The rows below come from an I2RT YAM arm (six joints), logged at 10 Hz.
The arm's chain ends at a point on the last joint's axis. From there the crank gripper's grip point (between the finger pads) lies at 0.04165 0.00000 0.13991 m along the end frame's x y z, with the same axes.
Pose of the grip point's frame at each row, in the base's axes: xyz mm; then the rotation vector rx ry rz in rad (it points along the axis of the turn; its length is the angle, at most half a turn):
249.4 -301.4 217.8 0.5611 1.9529 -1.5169
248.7 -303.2 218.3 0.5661 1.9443 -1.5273
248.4 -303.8 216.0 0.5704 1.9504 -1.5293
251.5 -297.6 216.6 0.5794 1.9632 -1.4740
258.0 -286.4 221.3 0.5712 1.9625 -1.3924
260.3 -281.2 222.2 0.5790 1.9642 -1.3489
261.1 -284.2 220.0 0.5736 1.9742 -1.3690
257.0 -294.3 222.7 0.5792 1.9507 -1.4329
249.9 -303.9 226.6 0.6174 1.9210 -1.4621
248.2 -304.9 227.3 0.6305 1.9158 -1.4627
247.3 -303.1 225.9 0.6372 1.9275 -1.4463
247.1 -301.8 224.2 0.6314 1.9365 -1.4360
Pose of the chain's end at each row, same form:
252.3 -165.1 269.9 0.5611 1.9529 -1.5169
252.4 -166.5 269.3 0.5661 1.9443 -1.5273
253.0 -167.3 267.5 0.5704 1.9504 -1.5293
252.3 -162.9 272.8 0.5794 1.9632 -1.4740
250.4 -153.9 282.1 0.5712 1.9625 -1.3924
249.2 -150.3 286.0 0.5790 1.9642 -1.3489
252.2 -152.9 283.2 0.5736 1.9742 -1.3690
253.1 -160.3 280.5 0.5792 1.9507 -1.4329
249.7 -168.8 281.8 0.6174 1.9210 -1.4621
248.8 -169.8 282.6 0.6305 1.9158 -1.4627
247.5 -168.9 283.3 0.6372 1.9275 -1.4463
246.4 -168.0 282.7 0.6314 1.9365 -1.4360

